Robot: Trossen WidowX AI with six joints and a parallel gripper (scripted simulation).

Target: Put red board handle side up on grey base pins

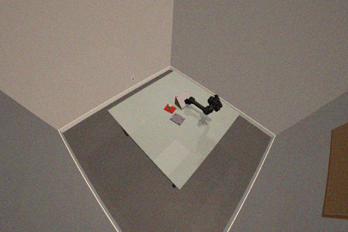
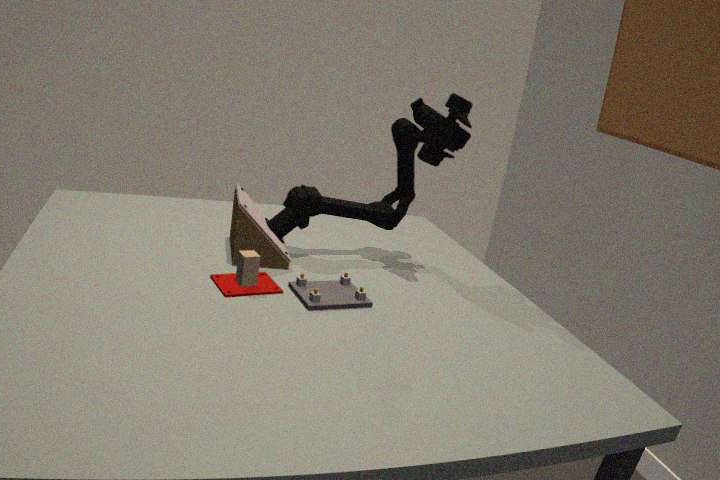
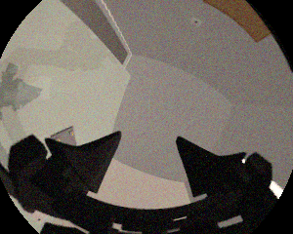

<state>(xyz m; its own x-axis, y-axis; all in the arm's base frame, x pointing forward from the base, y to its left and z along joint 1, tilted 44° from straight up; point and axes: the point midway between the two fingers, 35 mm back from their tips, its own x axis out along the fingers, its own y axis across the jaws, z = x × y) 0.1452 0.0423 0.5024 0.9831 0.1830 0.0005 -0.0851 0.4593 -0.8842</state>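
My gripper tip is now 40 mm short of the red board, 470 mm to the left of it and 360 mm above it. From my gripper tip the other things lie so: grey base: 80 mm ahead, 290 mm to the right, 370 mm below.
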